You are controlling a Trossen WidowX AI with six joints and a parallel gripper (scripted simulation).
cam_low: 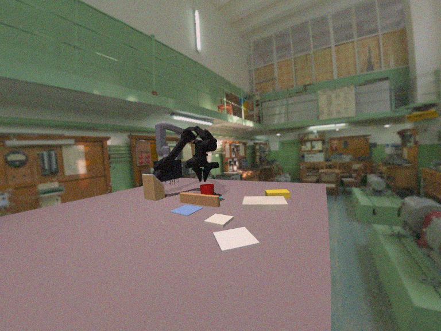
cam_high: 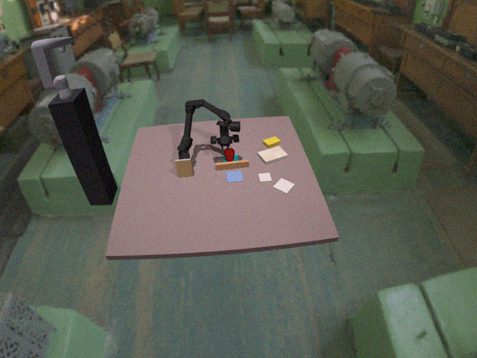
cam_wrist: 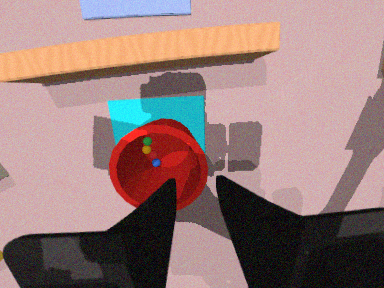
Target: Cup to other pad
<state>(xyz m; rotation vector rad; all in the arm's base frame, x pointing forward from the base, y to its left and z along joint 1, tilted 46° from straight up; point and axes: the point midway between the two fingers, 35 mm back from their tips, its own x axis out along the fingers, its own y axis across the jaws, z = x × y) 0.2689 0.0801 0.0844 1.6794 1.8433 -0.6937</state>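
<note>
Right now the red cup is 50 mm below my gripper tip and 30 mm ahead of it. From my gripper tip the other things lie so: wooden bar 90 mm to the right, 80 mm below, 40 mm ahead; then yellow marble 80 mm below, 50 mm ahead; then blue marble 80 mm below, 40 mm ahead, 20 mm to the left.
</note>
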